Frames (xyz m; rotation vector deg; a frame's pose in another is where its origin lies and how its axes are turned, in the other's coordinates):
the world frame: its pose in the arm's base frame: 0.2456 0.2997 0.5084 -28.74 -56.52 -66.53
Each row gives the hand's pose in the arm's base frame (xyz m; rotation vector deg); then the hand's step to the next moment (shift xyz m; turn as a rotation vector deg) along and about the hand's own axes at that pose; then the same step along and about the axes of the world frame.
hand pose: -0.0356 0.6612 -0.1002 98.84 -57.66 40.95
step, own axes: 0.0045 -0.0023 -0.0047 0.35 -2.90 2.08
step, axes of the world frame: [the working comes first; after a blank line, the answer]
step, axes of the arm's base frame: 0.0041 0.0035 0.0043 2.73 -1.53 -1.74

0.0021 0.0057 0.0033 -0.49 1.72 -3.11
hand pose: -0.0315 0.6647 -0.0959 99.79 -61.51 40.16
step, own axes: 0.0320 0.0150 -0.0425 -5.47 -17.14 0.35
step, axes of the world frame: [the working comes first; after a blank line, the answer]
step, axes of the arm's base frame: 0.0013 0.0251 0.0492 12.81 4.60 -11.77

0.0287 0.0175 0.0439 -11.54 11.72 -7.31
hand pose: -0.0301 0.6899 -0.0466 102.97 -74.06 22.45
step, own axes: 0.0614 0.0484 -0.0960 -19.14 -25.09 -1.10
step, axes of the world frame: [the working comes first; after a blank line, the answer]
step, axes of the arm's base frame: 0.0038 0.0336 0.1191 14.51 14.81 -23.82

0.0837 0.0331 0.0850 -27.00 15.16 -6.19
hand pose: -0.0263 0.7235 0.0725 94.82 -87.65 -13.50
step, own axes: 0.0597 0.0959 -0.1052 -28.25 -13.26 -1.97
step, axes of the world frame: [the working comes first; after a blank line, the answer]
step, axes of the arm's base frame: 0.0117 0.0041 0.1539 4.31 24.56 -18.86

0.1292 0.0350 0.0769 -28.61 9.97 7.75
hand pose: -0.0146 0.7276 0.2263 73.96 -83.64 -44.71
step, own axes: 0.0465 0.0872 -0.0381 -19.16 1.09 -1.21
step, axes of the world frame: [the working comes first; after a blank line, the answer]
step, axes of the arm's base frame: 0.0109 -0.0199 0.1034 -0.45 18.89 -3.56

0.0990 0.0182 0.0330 -12.96 5.82 12.96
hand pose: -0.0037 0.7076 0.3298 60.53 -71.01 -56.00
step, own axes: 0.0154 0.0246 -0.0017 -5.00 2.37 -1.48
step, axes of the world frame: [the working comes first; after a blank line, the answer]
step, axes of the arm's base frame: 0.0032 -0.0088 0.0275 1.06 5.53 1.06

0.0282 0.0038 0.0059 -1.93 3.11 4.41
